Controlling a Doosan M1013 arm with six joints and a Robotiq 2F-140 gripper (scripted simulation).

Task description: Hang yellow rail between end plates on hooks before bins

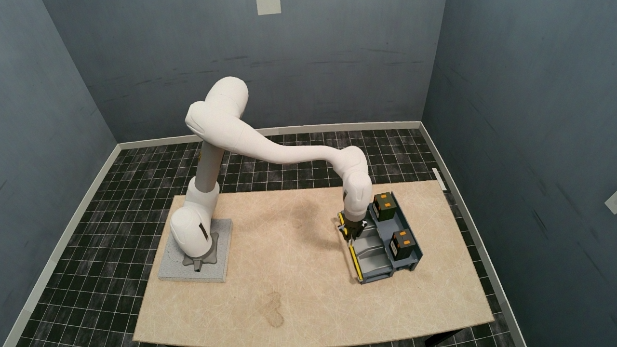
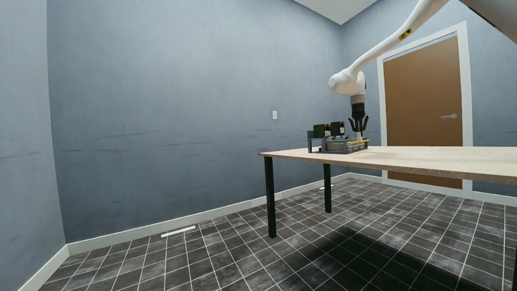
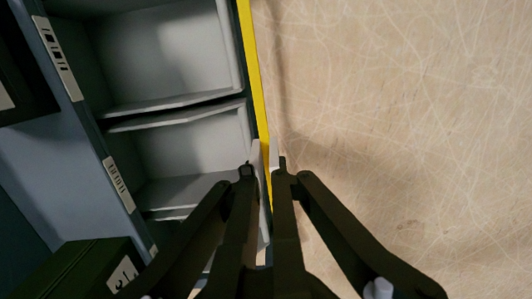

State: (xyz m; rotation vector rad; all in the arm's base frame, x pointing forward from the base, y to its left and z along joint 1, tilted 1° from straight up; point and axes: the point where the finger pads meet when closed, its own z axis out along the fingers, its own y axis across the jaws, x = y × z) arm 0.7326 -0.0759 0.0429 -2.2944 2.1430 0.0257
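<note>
Right now the yellow rail is 30 mm below my hand.
</note>
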